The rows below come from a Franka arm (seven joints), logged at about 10 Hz.
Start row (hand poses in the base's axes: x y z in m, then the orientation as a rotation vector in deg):
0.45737, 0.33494, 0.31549, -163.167, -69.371, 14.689
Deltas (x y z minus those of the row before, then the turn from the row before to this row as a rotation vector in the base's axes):
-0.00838, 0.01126, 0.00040, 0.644, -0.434, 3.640
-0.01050, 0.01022, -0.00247, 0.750, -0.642, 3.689
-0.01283, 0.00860, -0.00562, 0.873, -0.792, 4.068
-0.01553, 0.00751, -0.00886, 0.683, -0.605, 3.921
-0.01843, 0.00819, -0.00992, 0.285, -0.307, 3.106
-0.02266, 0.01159, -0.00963, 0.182, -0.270, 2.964
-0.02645, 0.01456, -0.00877, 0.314, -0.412, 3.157
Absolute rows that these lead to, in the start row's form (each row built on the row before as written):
0.44899, 0.34620, 0.31589, -160.810, -74.563, 13.768
0.43849, 0.35642, 0.31342, -158.270, -79.754, 12.474
0.42566, 0.36502, 0.30780, -155.276, -85.374, 10.885
0.41013, 0.37253, 0.29894, -152.241, -90.687, 9.677
0.39170, 0.38072, 0.28902, -149.810, -94.856, 9.150
0.36904, 0.39231, 0.27939, -147.437, -98.799, 8.748
0.34259, 0.40687, 0.27062, -144.778, -102.929, 8.048

